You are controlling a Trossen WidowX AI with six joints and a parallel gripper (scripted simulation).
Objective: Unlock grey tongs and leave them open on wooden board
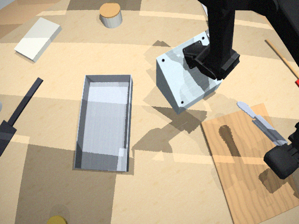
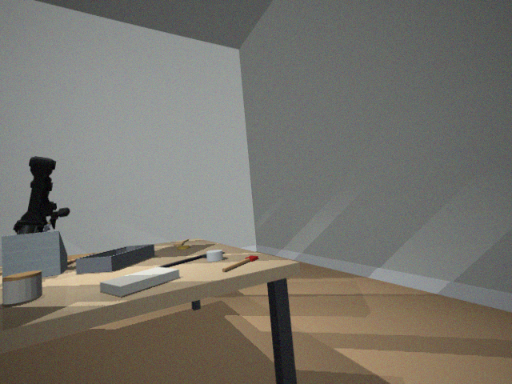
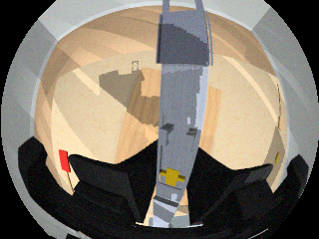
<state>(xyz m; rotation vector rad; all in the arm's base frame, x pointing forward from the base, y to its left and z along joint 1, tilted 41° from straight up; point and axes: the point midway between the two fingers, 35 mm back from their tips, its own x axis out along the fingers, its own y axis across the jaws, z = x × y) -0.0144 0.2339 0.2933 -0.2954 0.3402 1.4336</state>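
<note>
My gripper tip is now 10 mm past the yellow lock piece, 20 mm to the left of it and 30 mm below it. From my gripper tip the other things lie so: wooden board 10 mm ahead, 20 mm to the right, 170 mm below; then red-tipped stick 360 mm behind, 180 mm to the right, 170 mm below; then roasting tin 330 mm ahead, 390 mm to the right, 150 mm below.
</note>
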